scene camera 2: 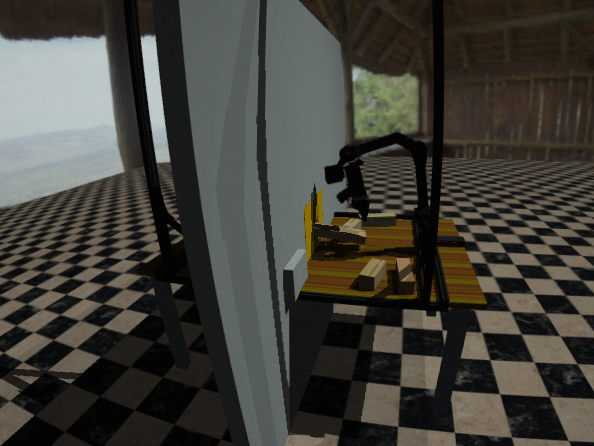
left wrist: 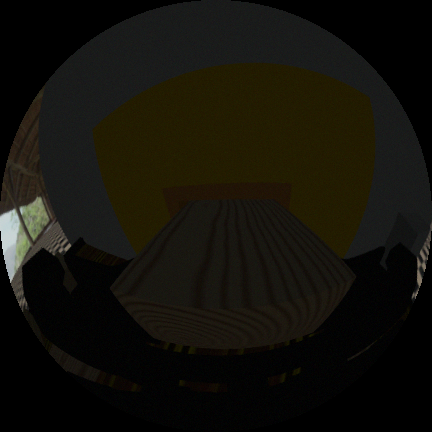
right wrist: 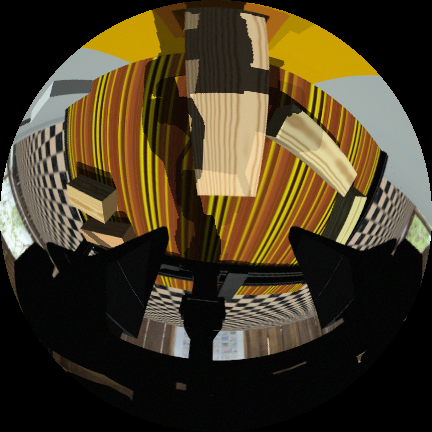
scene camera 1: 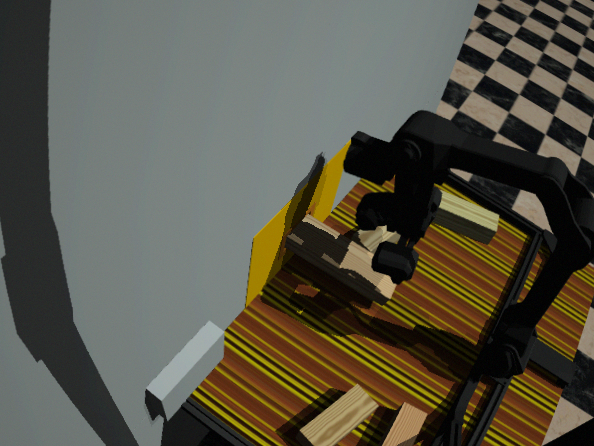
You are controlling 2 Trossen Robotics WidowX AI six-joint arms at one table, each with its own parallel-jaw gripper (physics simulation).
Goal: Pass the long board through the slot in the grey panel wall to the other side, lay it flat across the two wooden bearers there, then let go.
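Frame: origin at the left arm's base, x ahead, y right, z down, level; centimetres.
Where they show: left gripper, fingertip midpoint: (left wrist: 230, 239); right gripper, fingertip midpoint: (scene camera 2: 364, 217) (right wrist: 230, 232); right arm's base at its link origin: (right wrist: 205, 276) (scene camera 1: 497, 364).
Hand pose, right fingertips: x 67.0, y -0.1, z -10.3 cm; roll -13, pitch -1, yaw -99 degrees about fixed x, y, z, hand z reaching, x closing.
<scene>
Each offset is from my right fingertips to the top centre of the thing. "spot": to the spot under its first point.
The long board (scene camera 1: 350, 257) (scene camera 2: 340, 232) (left wrist: 230, 240) (right wrist: 230, 125) runs through the slot {spot: dy +4.1, dx -24.0, dz +0.9 cm} (left wrist: 227, 191) in the grey panel wall (scene camera 1: 175, 150) (scene camera 2: 305, 100). Its near end sticks out over the striped table in the scene views, raised above it. My left gripper (left wrist: 230, 239), on the other side of the wall, is shut on the board's far end. My right gripper (scene camera 1: 385, 235) (scene camera 2: 363, 215) (right wrist: 230, 232) is open and empty, apart from the board, close to its near end. Several wooden blocks lie on the right arm's side; I cannot tell which are the bearers.
A yellow sheet (scene camera 1: 267, 260) (left wrist: 240, 125) surrounds the slot. One block {dy -11.6, dx -7.3, dz +7.2 cm} (scene camera 1: 372, 239) (right wrist: 315, 140) lies close beside the board, another {dy -26.6, dx +3.4, dz +7.5 cm} (scene camera 1: 465, 217) (scene camera 2: 380, 220) beyond it. Two blocks {dy +26.0, dx +5.5, dz +7.5 cm} (scene camera 1: 340, 417) {dy +25.2, dx +15.5, dz +7.8 cm} (scene camera 2: 406, 275) lie near the table's front edge. A grey block {spot: dy +35.7, dx -16.2, dz +2.2 cm} (scene camera 1: 185, 370) (scene camera 2: 295, 275) juts from the wall.
</scene>
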